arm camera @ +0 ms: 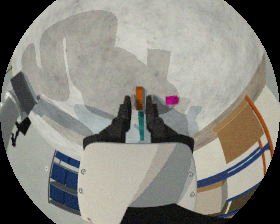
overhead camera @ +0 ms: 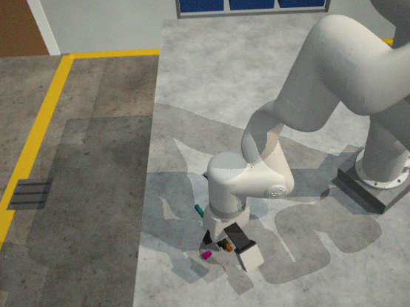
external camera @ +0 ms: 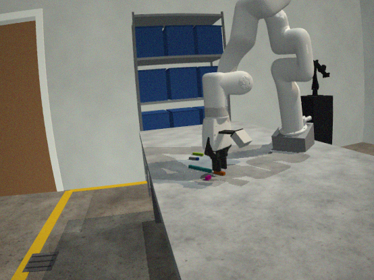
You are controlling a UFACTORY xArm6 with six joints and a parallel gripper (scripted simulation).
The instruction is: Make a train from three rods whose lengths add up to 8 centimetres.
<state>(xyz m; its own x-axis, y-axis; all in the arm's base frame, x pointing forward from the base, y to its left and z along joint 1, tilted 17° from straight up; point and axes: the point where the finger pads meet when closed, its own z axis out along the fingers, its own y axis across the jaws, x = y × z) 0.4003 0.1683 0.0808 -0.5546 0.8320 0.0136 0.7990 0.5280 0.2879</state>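
The orange rod is 3 cm below my hand. Also, from my hand: turquoise rod: 7 cm to the right, 5 cm ahead, 3 cm below; then magenta rod: 5 cm ahead, 3 cm to the left, 3 cm below; then grey rod: 20 cm to the right, 5 cm ahead, 3 cm below.
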